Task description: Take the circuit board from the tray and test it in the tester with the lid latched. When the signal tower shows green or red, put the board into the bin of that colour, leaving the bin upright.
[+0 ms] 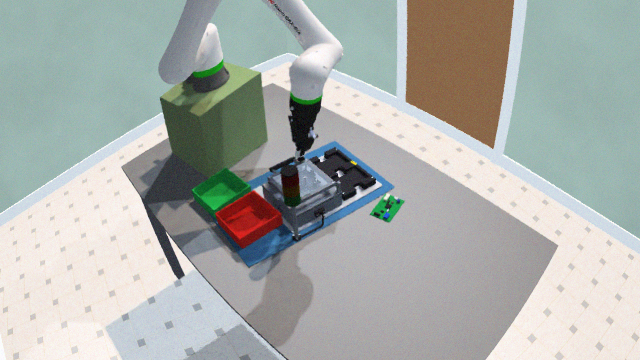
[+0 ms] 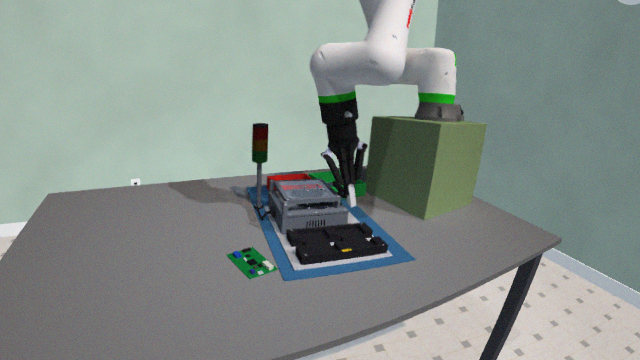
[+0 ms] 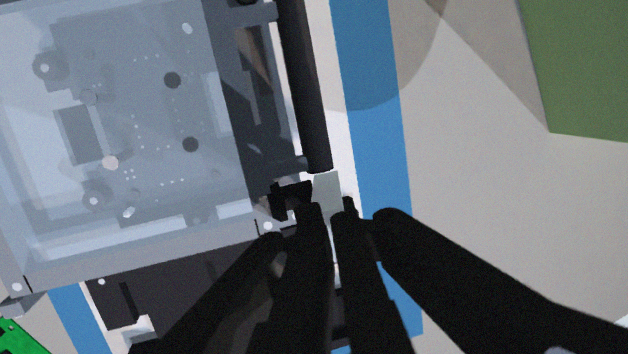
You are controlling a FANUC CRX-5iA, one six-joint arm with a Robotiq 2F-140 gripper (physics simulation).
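Where they show: gripper, fingertip midpoint: (image 1: 299,160) (image 2: 351,204) (image 3: 330,192); arm's base at its link origin: (image 1: 211,81) (image 2: 435,120).
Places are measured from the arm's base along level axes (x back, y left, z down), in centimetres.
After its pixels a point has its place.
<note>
The green circuit board (image 1: 388,208) @[y 9.4, x -71.2, z 29.1 cm] (image 2: 251,262) @[y 10.4, x -70.8, z 28.9 cm] (image 3: 17,339) @[y 6.3, x -68.4, z 29.2 cm] lies flat on the table, outside the black tray (image 1: 361,185) @[y 11.8, x -58.6, z 27.9 cm] (image 2: 315,255) @[y 16.9, x -58.1, z 26.7 cm]. The grey tester (image 1: 320,212) @[y -7.3, x -57.4, z 25.8 cm] (image 2: 292,218) @[y 2.3, x -55.9, z 24.3 cm] has its clear lid (image 1: 309,176) @[y -2.0, x -48.9, z 19.8 cm] (image 2: 307,189) @[y -4.1, x -47.7, z 19.9 cm] (image 3: 150,115) @[y -4.3, x -45.3, z 19.7 cm] lowered over it; whether it is latched cannot be told. My gripper (image 1: 300,158) @[y 4.7, x -38.6, z 22.6 cm] (image 2: 347,194) @[y 4.7, x -38.6, z 22.6 cm] (image 3: 330,192) @[y 4.7, x -38.6, z 22.6 cm] is shut and empty, close beside the tester, by the end of a black bar (image 3: 306,95) @[y -1.8, x -37.9, z 19.6 cm]. The signal tower (image 1: 290,187) @[y -18.9, x -58.1, z 7.4 cm] (image 2: 260,144) @[y -15.1, x -57.3, z 8.9 cm] shows dim segments. The green bin (image 1: 206,202) @[y -27.9, x -26.6, z 24.7 cm] (image 2: 357,189) @[y -12.1, x -22.0, z 26.5 cm] and red bin (image 1: 260,233) @[y -24.0, x -48.2, z 27.4 cm] (image 2: 288,177) @[y -29.8, x -39.4, z 25.6 cm] stand upright.
A blue mat (image 1: 257,256) @[y -30.3, x -52.7, z 29.1 cm] (image 2: 300,273) @[y 18.4, x -62.8, z 29.2 cm] (image 3: 372,75) @[y -0.3, x -30.5, z 29.2 cm] lies under the tester and tray. The arm's green pedestal (image 1: 217,130) @[y -10.1, x -14.8, z 11.2 cm] (image 2: 427,165) @[y 10.2, x -14.6, z 12.0 cm] (image 3: 580,65) @[y 5.8, x -14.6, z 24.7 cm] stands at the table's rear. A dark cable (image 1: 320,229) @[y -10.2, x -59.7, z 29.3 cm] runs between the tester and the tower's foot.
</note>
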